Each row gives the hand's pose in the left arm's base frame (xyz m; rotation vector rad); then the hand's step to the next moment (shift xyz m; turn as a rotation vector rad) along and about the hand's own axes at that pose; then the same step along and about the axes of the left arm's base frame.
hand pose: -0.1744 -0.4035 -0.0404 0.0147 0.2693 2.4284
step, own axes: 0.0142 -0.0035 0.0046 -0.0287 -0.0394 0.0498
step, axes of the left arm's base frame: -0.0083 0.0126 0.0030 0.0512 0.0204 0.0427
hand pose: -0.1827 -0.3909 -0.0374 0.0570 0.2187 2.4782
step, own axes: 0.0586 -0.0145 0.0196 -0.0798 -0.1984 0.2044
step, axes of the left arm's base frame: -0.0359 0.0498 0.0161 0.2019 0.1355 0.1685
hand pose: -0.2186 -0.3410 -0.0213 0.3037 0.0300 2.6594
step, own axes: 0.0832 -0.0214 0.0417 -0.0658 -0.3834 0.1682
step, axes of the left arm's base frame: -0.0538 0.0551 0.0565 0.2638 0.3082 0.1228
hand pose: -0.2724 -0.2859 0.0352 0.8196 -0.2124 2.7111
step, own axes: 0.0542 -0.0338 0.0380 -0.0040 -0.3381 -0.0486
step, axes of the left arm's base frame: -0.0123 0.0364 0.0636 0.0881 0.3291 -0.0242
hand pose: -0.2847 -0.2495 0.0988 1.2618 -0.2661 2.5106
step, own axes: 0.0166 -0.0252 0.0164 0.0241 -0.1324 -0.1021
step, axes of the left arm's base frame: 0.0120 0.0218 0.0237 -0.0418 0.1592 -0.0381
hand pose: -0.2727 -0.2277 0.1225 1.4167 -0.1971 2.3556
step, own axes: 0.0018 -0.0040 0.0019 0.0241 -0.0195 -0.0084
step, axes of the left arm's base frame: 0.0024 0.0035 0.0022 -0.0093 0.0265 0.0155
